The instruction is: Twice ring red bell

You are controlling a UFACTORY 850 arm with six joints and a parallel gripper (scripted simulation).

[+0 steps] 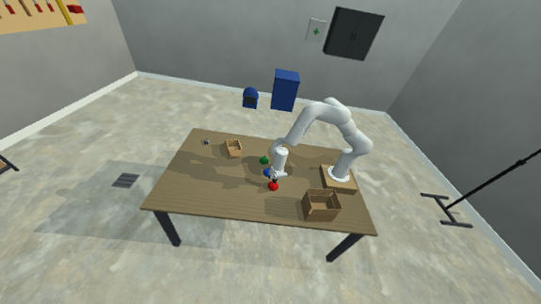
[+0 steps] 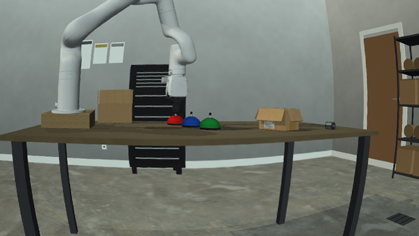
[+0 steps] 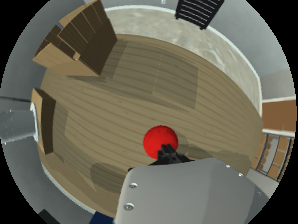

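The red bell is 4 cm below my hand. From my hand the other things lie so: green bell: 25 cm to the right, 13 cm ahead, 4 cm below; blue bell: 13 cm to the right, 7 cm ahead, 4 cm below; dark object: 70 cm ahead, 29 cm to the right, 6 cm below.
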